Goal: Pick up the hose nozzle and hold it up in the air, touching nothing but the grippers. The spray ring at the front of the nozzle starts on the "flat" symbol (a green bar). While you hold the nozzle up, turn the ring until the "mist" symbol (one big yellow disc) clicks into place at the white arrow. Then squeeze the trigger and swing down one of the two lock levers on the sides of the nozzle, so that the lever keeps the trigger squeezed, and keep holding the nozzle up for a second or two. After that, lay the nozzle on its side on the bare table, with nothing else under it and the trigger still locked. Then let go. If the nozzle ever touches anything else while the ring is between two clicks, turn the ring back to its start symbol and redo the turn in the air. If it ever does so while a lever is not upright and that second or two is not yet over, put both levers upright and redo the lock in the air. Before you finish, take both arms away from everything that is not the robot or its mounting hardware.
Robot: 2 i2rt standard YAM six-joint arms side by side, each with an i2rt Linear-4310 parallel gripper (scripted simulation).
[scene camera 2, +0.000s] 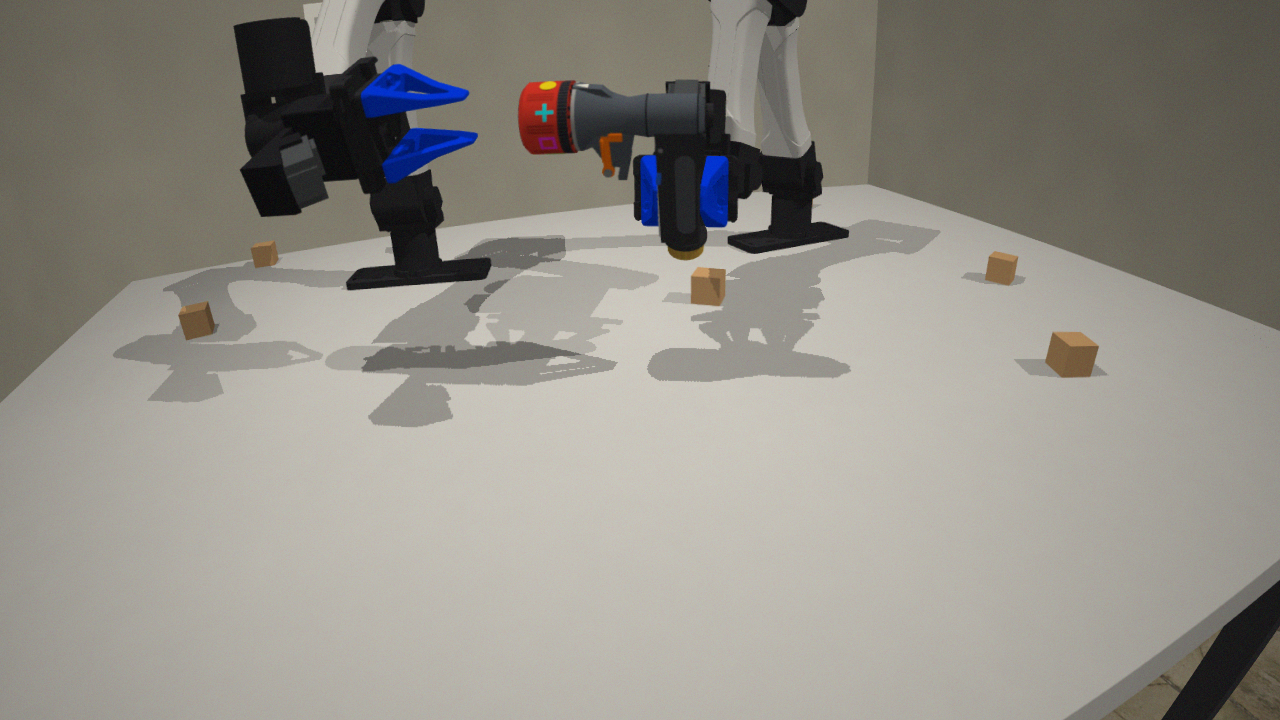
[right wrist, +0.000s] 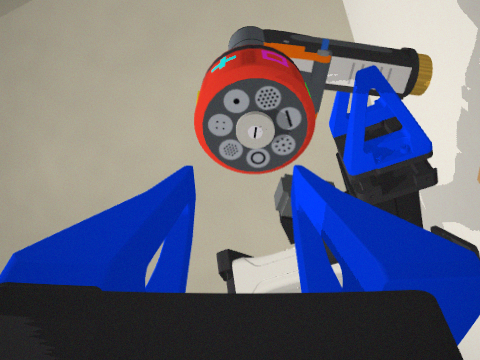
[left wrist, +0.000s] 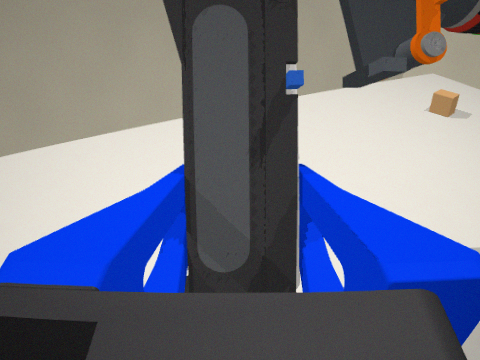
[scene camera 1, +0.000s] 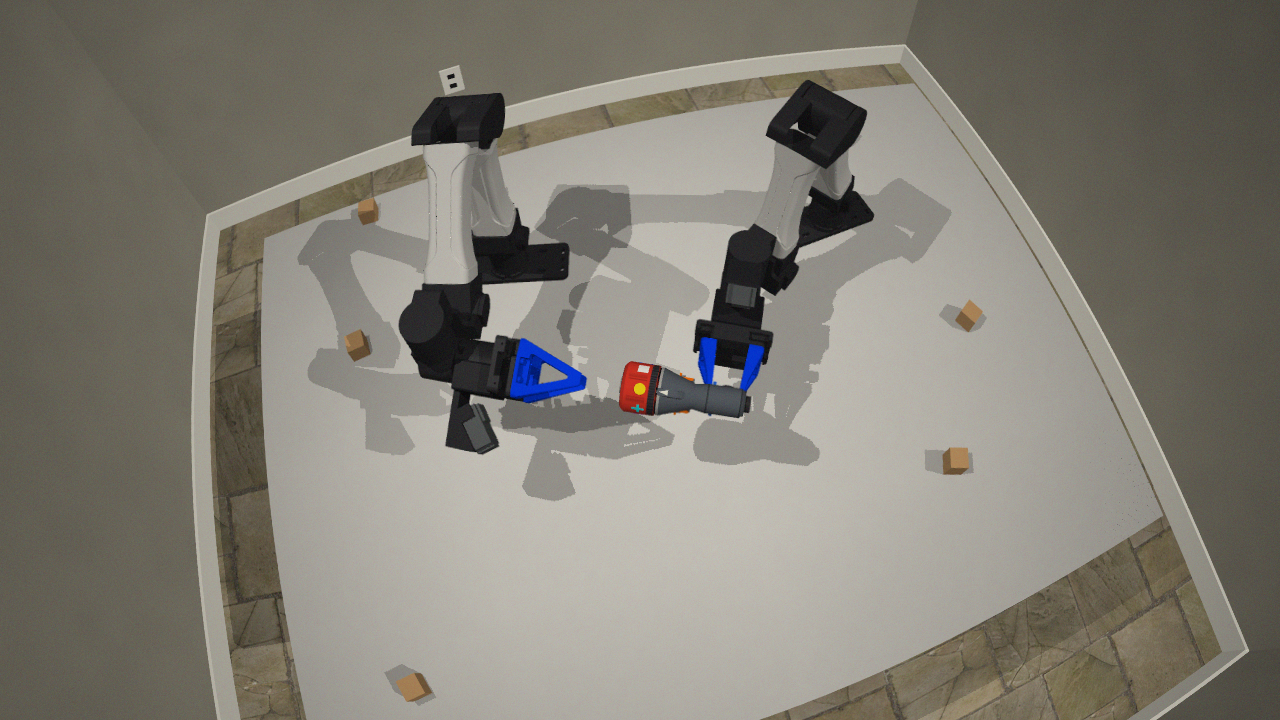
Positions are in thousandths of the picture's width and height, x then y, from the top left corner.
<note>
I see my left gripper (scene camera 2: 530, 283), my right gripper (scene camera 2: 368, 163) and a hose nozzle (scene camera 2: 530, 169).
The hose nozzle is seen too in the right wrist view (right wrist: 880, 190), in the left wrist view (left wrist: 501, 357) and in scene camera 1 (scene camera 1: 528, 547). My left gripper shows as well in the right wrist view (right wrist: 747, 165), in the left wrist view (left wrist: 507, 496) and in scene camera 1 (scene camera 1: 564, 562). My right gripper is seen too in the right wrist view (right wrist: 507, 501) and in scene camera 1 (scene camera 1: 456, 530).
</note>
